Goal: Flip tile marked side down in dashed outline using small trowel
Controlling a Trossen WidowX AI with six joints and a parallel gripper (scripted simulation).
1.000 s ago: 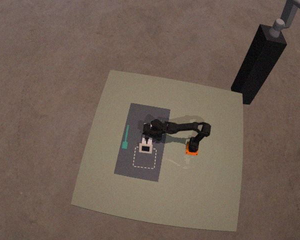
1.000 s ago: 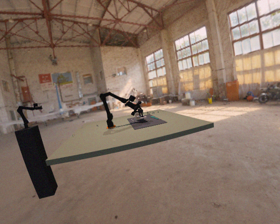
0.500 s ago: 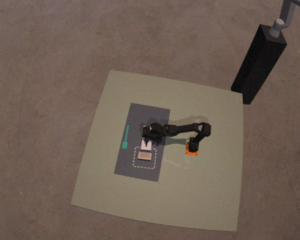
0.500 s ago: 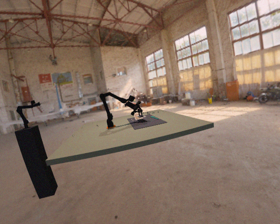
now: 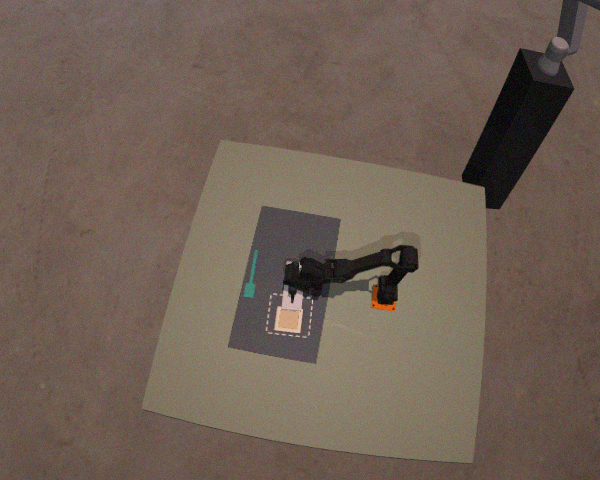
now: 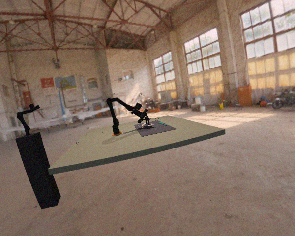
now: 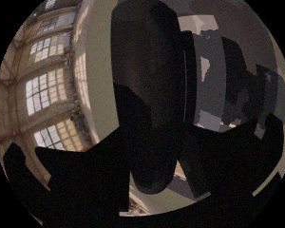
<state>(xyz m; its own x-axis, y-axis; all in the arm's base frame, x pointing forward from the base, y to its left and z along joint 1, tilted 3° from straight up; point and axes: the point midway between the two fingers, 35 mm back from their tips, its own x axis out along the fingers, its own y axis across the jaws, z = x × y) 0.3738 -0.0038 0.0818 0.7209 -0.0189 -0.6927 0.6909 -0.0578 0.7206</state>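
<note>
The dark grey mat is 5 cm to the right of my gripper tip and 10 cm below it. Round my gripper tip: tile 1 cm behind, 12 cm to the left, 7 cm below; then teal trowel 14 cm ahead, 5 cm to the right, 7 cm below.
</note>
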